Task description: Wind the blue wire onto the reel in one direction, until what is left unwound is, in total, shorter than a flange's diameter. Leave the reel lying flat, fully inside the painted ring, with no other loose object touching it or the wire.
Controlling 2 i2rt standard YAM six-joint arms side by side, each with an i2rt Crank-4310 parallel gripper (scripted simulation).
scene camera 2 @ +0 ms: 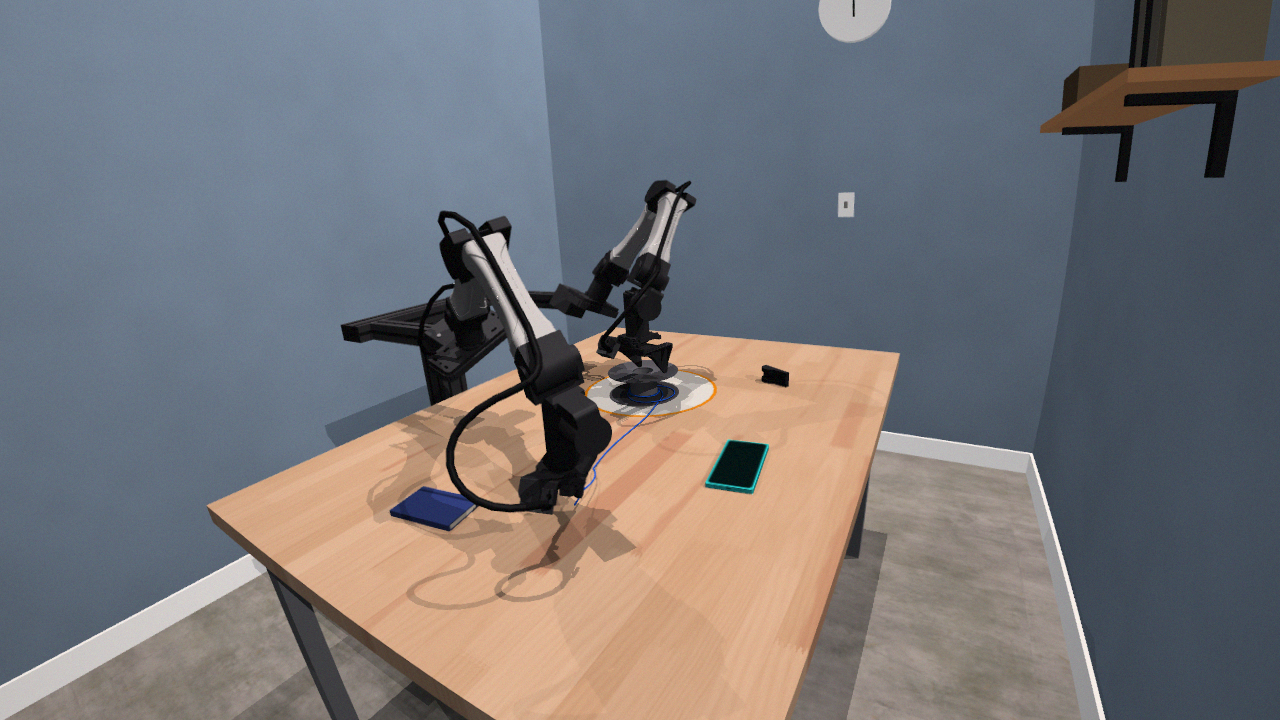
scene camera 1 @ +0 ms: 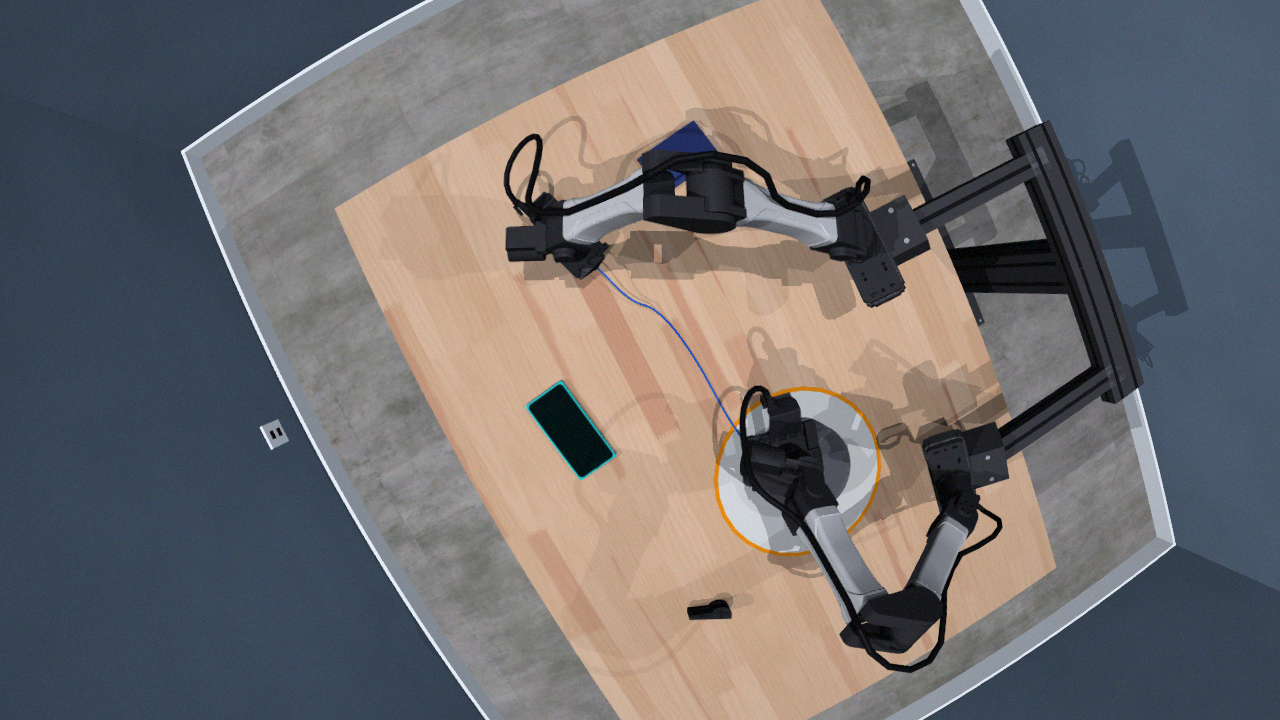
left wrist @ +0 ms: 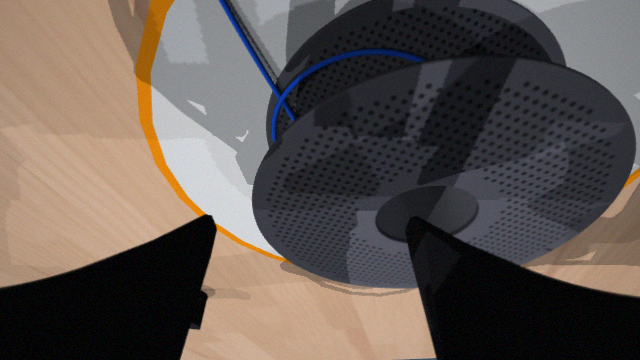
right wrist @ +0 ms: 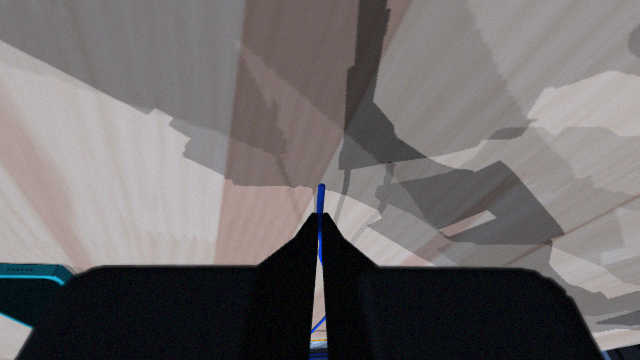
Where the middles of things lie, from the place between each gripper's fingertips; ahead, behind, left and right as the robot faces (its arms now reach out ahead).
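My left hand (scene camera 2: pixel 652 369) is 50 mm beyond the dark grey reel (scene camera 2: pixel 642 381) and 40 mm to the right of it, and it's 60 mm above the reel.
As for my right hand (scene camera 2: pixel 580 496), the reel is 53 cm to the left of it and 20 cm behind it, and sits 1 cm below it.
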